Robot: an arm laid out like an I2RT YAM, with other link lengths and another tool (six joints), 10 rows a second.
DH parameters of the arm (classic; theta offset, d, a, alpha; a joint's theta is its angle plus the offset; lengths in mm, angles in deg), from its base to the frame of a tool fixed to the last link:
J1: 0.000 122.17 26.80 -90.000
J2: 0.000 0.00 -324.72 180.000
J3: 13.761 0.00 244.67 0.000
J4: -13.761 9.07 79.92 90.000
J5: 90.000 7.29 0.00 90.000
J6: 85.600 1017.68 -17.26 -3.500
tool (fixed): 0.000 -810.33 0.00 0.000
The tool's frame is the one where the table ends.
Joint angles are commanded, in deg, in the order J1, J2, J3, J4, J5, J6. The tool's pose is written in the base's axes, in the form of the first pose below.
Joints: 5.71 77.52 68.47 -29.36 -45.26 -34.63
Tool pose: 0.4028, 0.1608, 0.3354, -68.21, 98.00, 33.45
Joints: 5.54 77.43 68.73 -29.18 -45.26 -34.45
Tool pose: 0.4038, 0.1595, 0.3386, -67.92, 97.73, 33.14
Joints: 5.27 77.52 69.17 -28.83 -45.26 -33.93
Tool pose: 0.4065, 0.1575, 0.3425, -67.28, 97.57, 32.89
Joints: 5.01 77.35 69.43 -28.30 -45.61 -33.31
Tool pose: 0.4075, 0.1564, 0.3478, -66.68, 97.02, 32.90
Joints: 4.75 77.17 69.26 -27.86 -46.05 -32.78
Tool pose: 0.4073, 0.1554, 0.3496, -66.18, 96.80, 33.25
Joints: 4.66 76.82 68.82 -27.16 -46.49 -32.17
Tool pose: 0.4060, 0.1556, 0.3512, -65.78, 96.40, 33.66
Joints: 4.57 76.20 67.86 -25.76 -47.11 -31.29
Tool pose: 0.4039, 0.1561, 0.3532, -65.26, 95.65, 34.16
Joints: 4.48 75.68 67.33 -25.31 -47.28 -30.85
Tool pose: 0.4018, 0.1556, 0.3541, -64.92, 95.46, 34.30
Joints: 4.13 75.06 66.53 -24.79 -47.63 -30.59
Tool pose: 0.3994, 0.1538, 0.3540, -64.55, 95.27, 34.40
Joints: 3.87 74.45 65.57 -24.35 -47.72 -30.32
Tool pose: 0.3969, 0.1519, 0.3519, -64.14, 95.42, 34.44
